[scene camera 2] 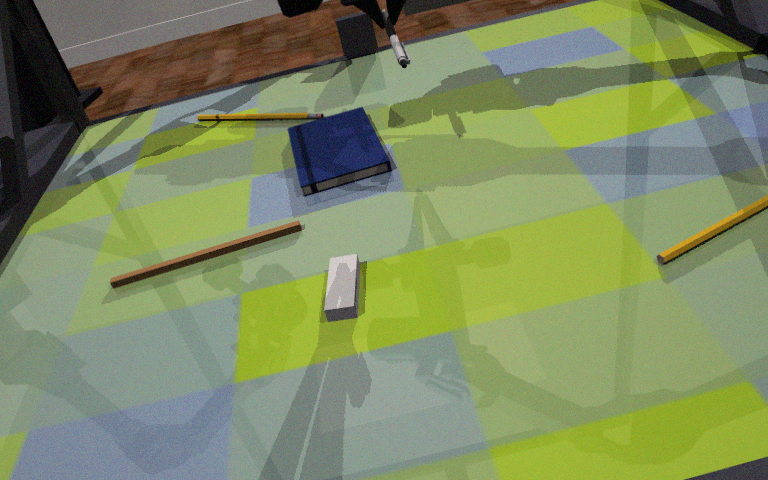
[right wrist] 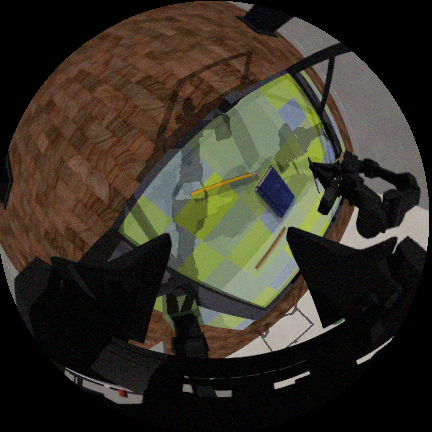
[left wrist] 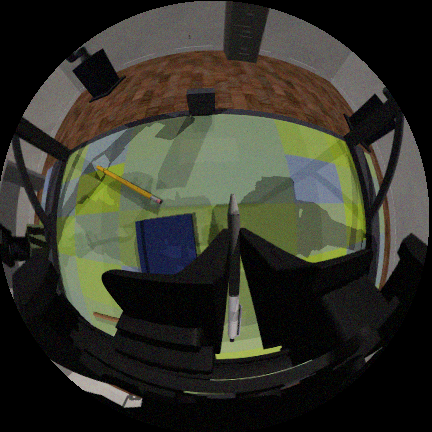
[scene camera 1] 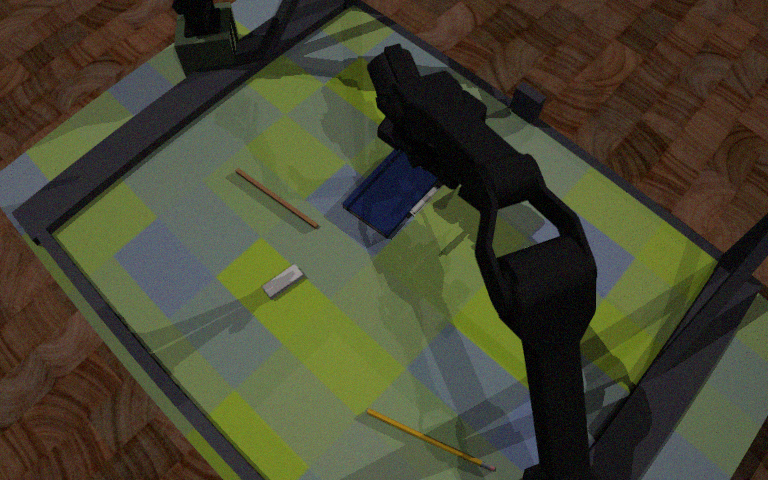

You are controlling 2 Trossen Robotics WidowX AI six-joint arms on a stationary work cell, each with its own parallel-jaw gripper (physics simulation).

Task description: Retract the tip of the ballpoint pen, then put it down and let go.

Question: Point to a ballpoint pen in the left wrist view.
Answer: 233, 223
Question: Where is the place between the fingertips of my left gripper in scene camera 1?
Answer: At 456, 169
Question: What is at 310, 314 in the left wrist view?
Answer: My left gripper.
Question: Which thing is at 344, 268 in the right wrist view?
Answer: My right gripper.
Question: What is my right gripper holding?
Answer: Nothing.
